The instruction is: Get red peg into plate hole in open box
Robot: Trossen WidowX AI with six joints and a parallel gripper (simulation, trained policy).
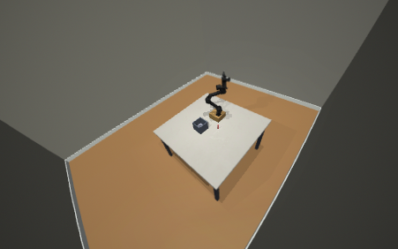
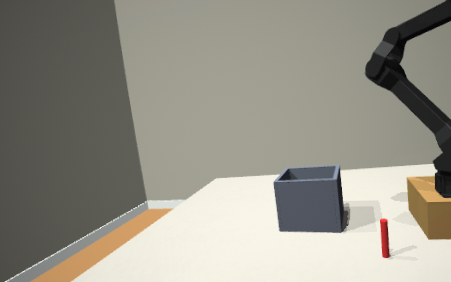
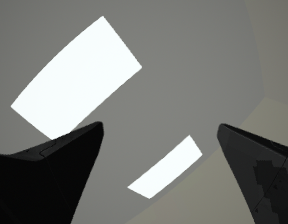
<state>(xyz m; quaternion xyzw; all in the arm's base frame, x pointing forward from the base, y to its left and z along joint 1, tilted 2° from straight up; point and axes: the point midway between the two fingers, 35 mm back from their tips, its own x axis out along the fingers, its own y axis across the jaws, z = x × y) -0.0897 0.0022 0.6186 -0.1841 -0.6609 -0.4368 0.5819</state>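
The red peg is 69 cm below my gripper tip, 29 cm ahead of it and 11 cm to the left of it.
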